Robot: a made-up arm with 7 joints. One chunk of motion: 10 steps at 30 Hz.
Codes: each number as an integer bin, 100 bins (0 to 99) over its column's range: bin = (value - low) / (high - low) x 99, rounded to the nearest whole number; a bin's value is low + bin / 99 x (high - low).
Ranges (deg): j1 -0.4..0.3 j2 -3.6..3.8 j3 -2.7..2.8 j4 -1.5..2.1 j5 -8.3..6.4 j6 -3..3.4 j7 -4.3..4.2
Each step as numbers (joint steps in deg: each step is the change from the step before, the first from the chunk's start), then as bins.
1 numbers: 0.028 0.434 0.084 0.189 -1.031 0.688 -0.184
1 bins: 61 54 50 46 49 57 48
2 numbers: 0.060 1.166 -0.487 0.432 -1.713 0.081 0.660
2 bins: 65 64 40 53 44 48 58
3 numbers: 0.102 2.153 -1.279 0.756 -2.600 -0.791 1.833
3 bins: 71 77 26 62 38 34 71
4 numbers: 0.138 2.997 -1.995 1.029 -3.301 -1.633 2.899
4 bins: 76 88 13 70 34 21 84
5 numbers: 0.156 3.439 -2.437 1.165 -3.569 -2.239 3.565
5 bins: 79 94 5 73 32 12 92
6 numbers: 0.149 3.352 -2.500 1.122 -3.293 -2.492 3.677
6 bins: 78 93 4 72 34 8 93
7 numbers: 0.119 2.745 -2.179 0.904 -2.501 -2.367 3.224
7 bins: 73 85 9 66 39 10 88
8 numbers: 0.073 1.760 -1.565 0.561 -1.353 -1.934 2.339
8 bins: 67 72 20 57 47 16 77
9 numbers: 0.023 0.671 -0.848 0.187 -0.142 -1.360 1.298
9 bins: 60 57 33 46 55 25 65
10 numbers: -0.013 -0.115 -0.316 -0.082 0.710 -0.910 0.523
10 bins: 55 47 43 39 61 32 56
